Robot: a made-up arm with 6 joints. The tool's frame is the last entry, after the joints. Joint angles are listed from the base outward.
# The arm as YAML. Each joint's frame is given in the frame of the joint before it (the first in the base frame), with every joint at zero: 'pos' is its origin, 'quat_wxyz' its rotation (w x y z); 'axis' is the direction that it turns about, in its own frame. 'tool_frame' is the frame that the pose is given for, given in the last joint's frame.
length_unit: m
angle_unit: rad
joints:
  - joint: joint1
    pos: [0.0, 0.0, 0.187]
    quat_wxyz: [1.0, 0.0, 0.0, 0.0]
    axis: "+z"
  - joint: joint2
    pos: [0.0, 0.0, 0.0]
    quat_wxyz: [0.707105, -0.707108, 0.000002, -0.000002]
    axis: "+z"
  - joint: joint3
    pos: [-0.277, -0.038, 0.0]
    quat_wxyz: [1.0, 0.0, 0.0, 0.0]
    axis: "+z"
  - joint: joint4
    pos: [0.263, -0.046, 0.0]
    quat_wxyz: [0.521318, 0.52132, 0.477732, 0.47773]
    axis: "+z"
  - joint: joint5
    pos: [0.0, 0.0, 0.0]
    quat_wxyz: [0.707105, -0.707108, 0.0, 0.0]
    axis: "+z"
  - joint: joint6
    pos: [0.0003, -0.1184, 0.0]
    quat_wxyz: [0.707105, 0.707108, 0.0, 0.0]
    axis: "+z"
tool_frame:
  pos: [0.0, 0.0, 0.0]
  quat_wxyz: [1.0, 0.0, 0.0, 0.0]
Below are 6 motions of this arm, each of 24 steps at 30 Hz.
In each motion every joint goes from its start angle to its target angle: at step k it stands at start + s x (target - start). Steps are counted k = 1, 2, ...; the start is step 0. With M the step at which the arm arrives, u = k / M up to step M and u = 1 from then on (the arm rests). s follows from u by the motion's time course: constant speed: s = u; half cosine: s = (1 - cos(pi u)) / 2; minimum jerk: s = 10 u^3 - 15 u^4 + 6 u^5.
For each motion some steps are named. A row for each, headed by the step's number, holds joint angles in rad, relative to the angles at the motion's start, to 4 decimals.
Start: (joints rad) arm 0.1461 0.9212 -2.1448 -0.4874 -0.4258 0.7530
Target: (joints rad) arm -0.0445 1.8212 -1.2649 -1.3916 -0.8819 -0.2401
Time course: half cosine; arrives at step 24
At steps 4, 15, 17, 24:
4: -0.0128 0.0603 0.0589 -0.0606 -0.0306 -0.0665
15: -0.1318 0.6222 0.6083 -0.6251 -0.3153 -0.6866
17: -0.1533 0.7239 0.7078 -0.7273 -0.3669 -0.7988
24: -0.1906 0.9000 0.8799 -0.9042 -0.4561 -0.9931

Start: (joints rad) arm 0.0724 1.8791 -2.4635 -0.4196 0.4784 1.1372
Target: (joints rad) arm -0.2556 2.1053 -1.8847 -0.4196 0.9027 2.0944
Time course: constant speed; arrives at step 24
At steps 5, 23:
5: -0.0683 0.0471 0.1206 0.0000 0.0884 0.1994
23: -0.3143 0.2168 0.5547 0.0000 0.4066 0.9173

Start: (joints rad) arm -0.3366 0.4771 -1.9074 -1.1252 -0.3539 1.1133
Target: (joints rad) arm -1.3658 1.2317 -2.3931 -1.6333 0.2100 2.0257
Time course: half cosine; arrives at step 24
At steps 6, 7, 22, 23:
6: -0.1507 0.1105 -0.0711 -0.0744 0.0826 0.1336
7: -0.2013 0.1476 -0.0950 -0.0994 0.1103 0.1785
22: -1.0117 0.7417 -0.4774 -0.4994 0.5543 0.8969
23: -1.0248 0.7514 -0.4836 -0.5059 0.5615 0.9085

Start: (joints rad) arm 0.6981 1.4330 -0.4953 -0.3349 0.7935 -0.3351
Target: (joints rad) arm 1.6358 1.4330 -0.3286 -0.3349 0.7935 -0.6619
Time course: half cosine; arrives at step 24
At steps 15, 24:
15: 0.6483 0.0000 0.1152 0.0000 0.0000 -0.2259
24: 0.9377 0.0000 0.1667 0.0000 0.0000 -0.3268

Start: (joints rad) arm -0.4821 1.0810 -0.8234 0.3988 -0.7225 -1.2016
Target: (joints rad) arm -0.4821 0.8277 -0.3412 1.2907 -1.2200 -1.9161
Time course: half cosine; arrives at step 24
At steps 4, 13, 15, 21, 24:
4: 0.0000 -0.0170 0.0323 0.0597 -0.0333 -0.0479
13: 0.0000 -0.1432 0.2726 0.5042 -0.2812 -0.4039
15: 0.0000 -0.1751 0.3334 0.6166 -0.3439 -0.4940
21: 0.0000 -0.2437 0.4638 0.8580 -0.4786 -0.6873
24: 0.0000 -0.2533 0.4822 0.8919 -0.4975 -0.7145

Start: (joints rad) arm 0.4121 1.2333 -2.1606 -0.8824 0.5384 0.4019
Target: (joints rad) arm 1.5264 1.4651 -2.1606 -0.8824 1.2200 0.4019
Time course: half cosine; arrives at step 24
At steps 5, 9, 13, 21, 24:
5: 0.1151 0.0240 0.0000 0.0000 0.0704 0.0000
9: 0.3439 0.0715 0.0000 0.0000 0.2104 0.0000
13: 0.6299 0.1310 0.0000 0.0000 0.3853 0.0000
21: 1.0719 0.2230 0.0000 0.0000 0.6557 0.0000
24: 1.1143 0.2318 0.0000 0.0000 0.6816 0.0000

